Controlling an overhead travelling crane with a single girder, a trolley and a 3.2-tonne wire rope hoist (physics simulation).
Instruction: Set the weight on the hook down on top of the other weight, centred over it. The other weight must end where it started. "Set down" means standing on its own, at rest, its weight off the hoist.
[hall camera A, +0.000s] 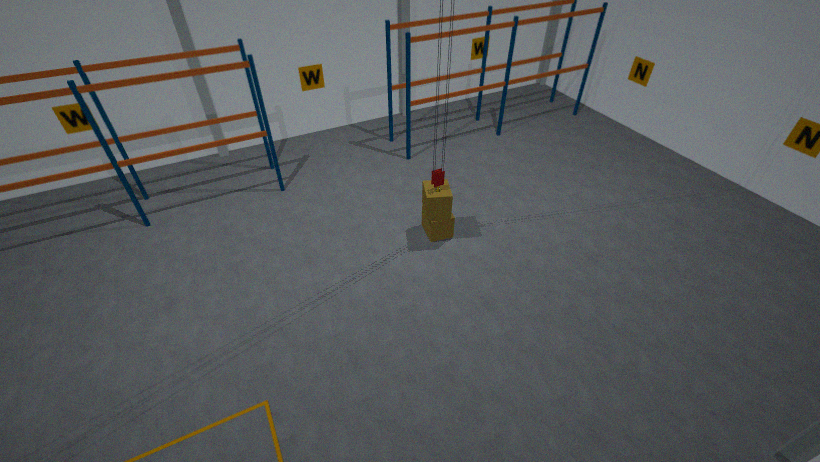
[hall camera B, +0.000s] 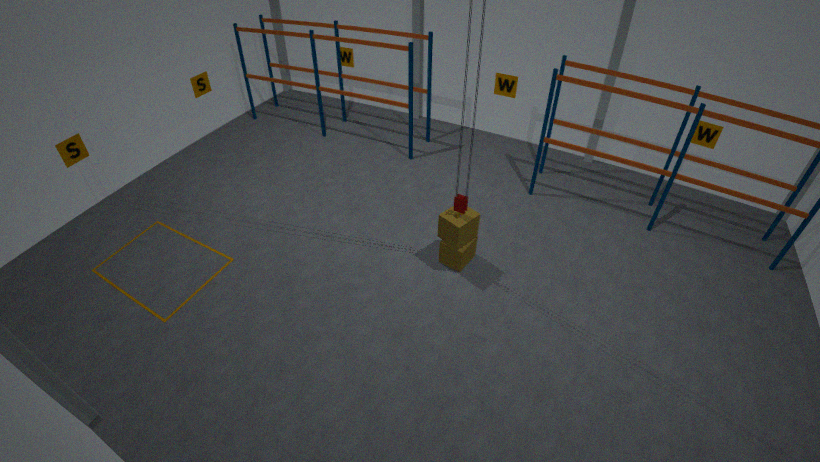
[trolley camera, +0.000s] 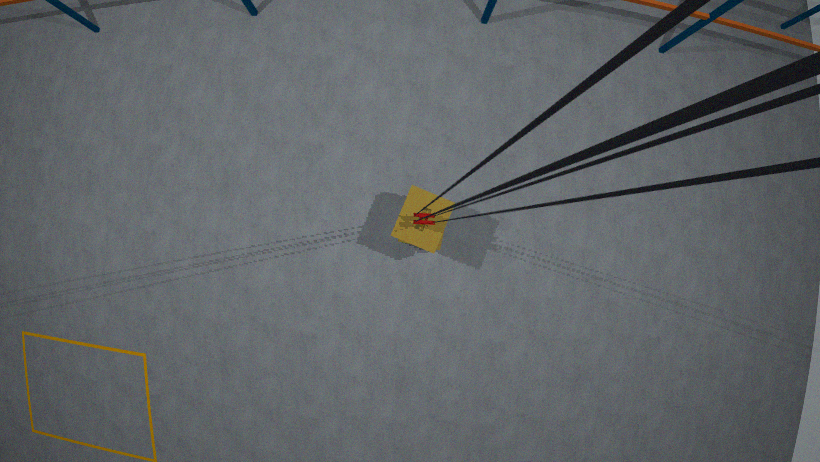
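Observation:
The yellow upper weight (hall camera A: 437, 207) (hall camera B: 458, 228) (trolley camera: 412, 200) hangs upright from my hook under the red hook block (hall camera A: 437, 177) (hall camera B: 460, 203) (trolley camera: 424, 218). It is directly above the other yellow weight (hall camera A: 440, 231) (hall camera B: 457, 257), which stands on the floor. The two overlap closely but their edges do not line up exactly: in hall camera A the lower weight sticks out slightly at the right. Whether they touch or a thin gap lies between them, I cannot tell. In the trolley camera the upper weight hides nearly all of the lower one.
Blue and orange racks (hall camera A: 407, 97) (hall camera B: 410, 103) stand along the W wall, behind the weights. A yellow marked rectangle (hall camera A: 197, 431) (hall camera B: 197, 241) (trolley camera: 83, 343) lies on the floor away from the weights. Shadows of the weights and ropes fall to both sides.

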